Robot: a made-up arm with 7 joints. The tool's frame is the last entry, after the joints.
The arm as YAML. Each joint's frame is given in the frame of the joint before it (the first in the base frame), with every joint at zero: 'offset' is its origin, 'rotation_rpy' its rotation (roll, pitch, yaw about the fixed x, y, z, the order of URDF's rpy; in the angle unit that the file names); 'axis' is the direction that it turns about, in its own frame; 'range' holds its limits. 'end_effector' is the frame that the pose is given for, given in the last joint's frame.
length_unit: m
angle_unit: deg
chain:
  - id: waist
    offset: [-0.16, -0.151, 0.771]
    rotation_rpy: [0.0, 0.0, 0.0]
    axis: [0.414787, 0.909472, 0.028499]
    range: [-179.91, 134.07]
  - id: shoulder
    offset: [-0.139, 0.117, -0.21]
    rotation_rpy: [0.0, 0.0, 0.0]
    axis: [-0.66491, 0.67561, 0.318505]
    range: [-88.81, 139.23]
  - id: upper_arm
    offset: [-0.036, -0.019, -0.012]
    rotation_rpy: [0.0, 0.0, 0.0]
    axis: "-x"
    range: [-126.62, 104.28]
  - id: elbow
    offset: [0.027, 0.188, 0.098]
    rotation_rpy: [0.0, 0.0, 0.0]
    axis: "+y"
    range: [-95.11, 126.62]
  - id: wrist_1
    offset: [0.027, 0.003, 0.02]
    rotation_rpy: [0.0, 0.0, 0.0]
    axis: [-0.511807, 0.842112, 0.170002]
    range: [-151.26, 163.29]
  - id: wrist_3
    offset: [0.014, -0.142, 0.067]
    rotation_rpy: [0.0, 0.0, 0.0]
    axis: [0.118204, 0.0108, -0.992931]
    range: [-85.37, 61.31]
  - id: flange
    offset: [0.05, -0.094, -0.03]
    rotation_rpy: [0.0, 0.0, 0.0]
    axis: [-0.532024, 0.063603, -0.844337]
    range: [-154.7, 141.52]
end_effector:
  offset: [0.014, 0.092, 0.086]
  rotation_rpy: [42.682, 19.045, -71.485]
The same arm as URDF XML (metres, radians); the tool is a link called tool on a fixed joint. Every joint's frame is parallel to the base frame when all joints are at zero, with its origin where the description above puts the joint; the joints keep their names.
<robot name="arm">
  <joint name="tool_joint" type="fixed">
    <parent link="link7"/>
    <child link="tool"/>
    <origin xyz="0.014 0.092 0.086" rpy="0.7449 0.3324 -1.2476"/>
  </joint>
  <joint name="flange" type="revolute">
    <parent link="link6"/>
    <child link="link7"/>
    <origin xyz="0.05 -0.094 -0.03" rpy="0 0 0"/>
    <axis xyz="-0.532024 0.063603 -0.844337"/>
    <limit lower="-2.7" upper="2.47"/>
  </joint>
  <joint name="wrist_3" type="revolute">
    <parent link="link5"/>
    <child link="link6"/>
    <origin xyz="0.014 -0.142 0.067" rpy="0 0 0"/>
    <axis xyz="0.118204 0.0108 -0.992931"/>
    <limit lower="-1.49" upper="1.0701"/>
  </joint>
  <joint name="wrist_1" type="revolute">
    <parent link="link4"/>
    <child link="link5"/>
    <origin xyz="0.027 0.003 0.02" rpy="0 0 0"/>
    <axis xyz="-0.511807 0.842112 0.170002"/>
    <limit lower="-2.64" upper="2.8499"/>
  </joint>
  <joint name="elbow" type="revolute">
    <parent link="link3"/>
    <child link="link4"/>
    <origin xyz="0.027 0.188 0.098" rpy="0 0 0"/>
    <axis xyz="0 1 0"/>
    <limit lower="-1.66" upper="2.2099"/>
  </joint>
  <joint name="upper_arm" type="revolute">
    <parent link="link2"/>
    <child link="link3"/>
    <origin xyz="-0.036 -0.019 -0.012" rpy="0 0 0"/>
    <axis xyz="-1 0 0"/>
    <limit lower="-2.2099" upper="1.82"/>
  </joint>
  <joint name="shoulder" type="revolute">
    <parent link="link1"/>
    <child link="link2"/>
    <origin xyz="-0.139 0.117 -0.21" rpy="0 0 0"/>
    <axis xyz="-0.66491 0.67561 0.318505"/>
    <limit lower="-1.55" upper="2.43"/>
  </joint>
  <joint name="waist" type="revolute">
    <parent link="base"/>
    <child link="link1"/>
    <origin xyz="-0.16 -0.151 0.771" rpy="0 0 0"/>
    <axis xyz="0.414787 0.909472 0.028499"/>
    <limit lower="-3.14" upper="2.34"/>
  </joint>
  <link name="base"/>
  <link name="link1"/>
  <link name="link2"/>
  <link name="link3"/>
  <link name="link4"/>
  <link name="link5"/>
  <link name="link6"/>
  <link name="link7"/>
  <link name="tool"/>
</robot>

